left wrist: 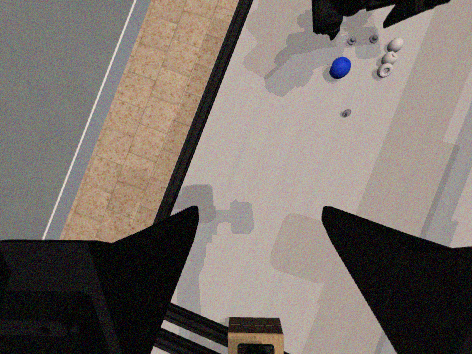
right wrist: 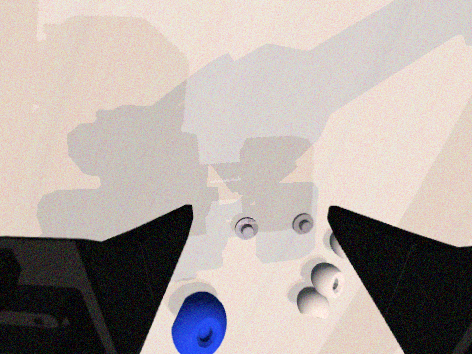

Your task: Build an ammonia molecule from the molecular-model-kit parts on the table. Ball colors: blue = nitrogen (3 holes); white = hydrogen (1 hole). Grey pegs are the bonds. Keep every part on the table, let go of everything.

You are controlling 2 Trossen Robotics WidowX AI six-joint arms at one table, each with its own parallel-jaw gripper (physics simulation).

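Observation:
The blue ball [left wrist: 341, 67] [right wrist: 199, 322] lies on the table, with a hole showing in the right wrist view. Three white balls lie close together beside it: one [left wrist: 395, 44] [right wrist: 313, 302], a middle one [left wrist: 389, 58] [right wrist: 326, 278], and one [left wrist: 384, 70] [right wrist: 336, 243] partly hidden by a finger in the right wrist view. Two grey pegs stand upright, one [left wrist: 351, 41] [right wrist: 246, 228] and another [left wrist: 373, 38] [right wrist: 303, 223]. A third grey peg [left wrist: 345, 113] lies apart. My right gripper [right wrist: 259, 211] is open above the two upright pegs. My left gripper [left wrist: 259, 212] is open, far from the parts.
A black edge strip [left wrist: 205, 107] runs along the table's side, with tan tiled floor [left wrist: 145, 105] beyond it. A wooden block-like piece [left wrist: 255, 327] with dark bars shows at the bottom of the left wrist view. Arm shadows fall across the table.

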